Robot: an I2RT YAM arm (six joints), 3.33 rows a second.
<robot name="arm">
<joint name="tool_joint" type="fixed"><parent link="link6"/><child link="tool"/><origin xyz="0 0 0" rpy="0 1.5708 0"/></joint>
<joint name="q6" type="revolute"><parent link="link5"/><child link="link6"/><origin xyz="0.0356 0 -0.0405"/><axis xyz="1 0 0"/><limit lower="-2.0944" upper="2.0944"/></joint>
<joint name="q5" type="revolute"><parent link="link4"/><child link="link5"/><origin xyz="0.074 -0.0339 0.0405"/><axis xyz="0 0 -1"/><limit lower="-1.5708" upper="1.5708"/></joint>
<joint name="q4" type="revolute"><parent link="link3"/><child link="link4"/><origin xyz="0.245 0.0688 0.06"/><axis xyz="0 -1 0"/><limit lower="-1.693" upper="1.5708"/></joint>
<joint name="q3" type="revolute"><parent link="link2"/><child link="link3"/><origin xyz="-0.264 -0.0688 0"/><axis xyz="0 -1 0"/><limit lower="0" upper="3.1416"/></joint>
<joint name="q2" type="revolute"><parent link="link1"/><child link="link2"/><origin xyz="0.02 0.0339 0.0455"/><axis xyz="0 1 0"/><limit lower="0" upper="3.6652"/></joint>
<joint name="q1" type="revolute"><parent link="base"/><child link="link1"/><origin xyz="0 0 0.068"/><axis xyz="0 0 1"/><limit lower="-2.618" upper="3.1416"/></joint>
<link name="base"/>
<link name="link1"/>
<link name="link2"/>
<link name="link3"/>
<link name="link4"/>
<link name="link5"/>
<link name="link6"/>
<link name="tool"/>
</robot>
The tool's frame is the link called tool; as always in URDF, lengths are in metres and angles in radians.
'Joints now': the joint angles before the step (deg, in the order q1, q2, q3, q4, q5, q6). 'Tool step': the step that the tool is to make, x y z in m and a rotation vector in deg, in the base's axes. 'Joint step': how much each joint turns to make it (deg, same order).
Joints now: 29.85, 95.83, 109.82, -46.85, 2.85, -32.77
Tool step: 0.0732, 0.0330, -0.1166, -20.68, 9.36, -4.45
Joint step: -0.05, 17.48, 0.00, 0.09, 12.07, -7.07
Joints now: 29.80, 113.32, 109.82, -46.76, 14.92, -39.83
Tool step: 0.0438, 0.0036, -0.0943, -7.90, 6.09, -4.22
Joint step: -1.89, 12.78, -0.01, 3.76, 4.59, -0.41
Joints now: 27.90, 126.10, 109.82, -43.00, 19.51, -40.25
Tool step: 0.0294, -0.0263, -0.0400, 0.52, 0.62, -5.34
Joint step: -4.27, 5.40, 0.00, 4.61, -0.10, 1.38
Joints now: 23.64, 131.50, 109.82, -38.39, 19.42, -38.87
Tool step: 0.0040, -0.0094, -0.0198, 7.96, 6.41, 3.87
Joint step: -1.96, 1.71, -0.71, -0.33, -11.41, -0.44
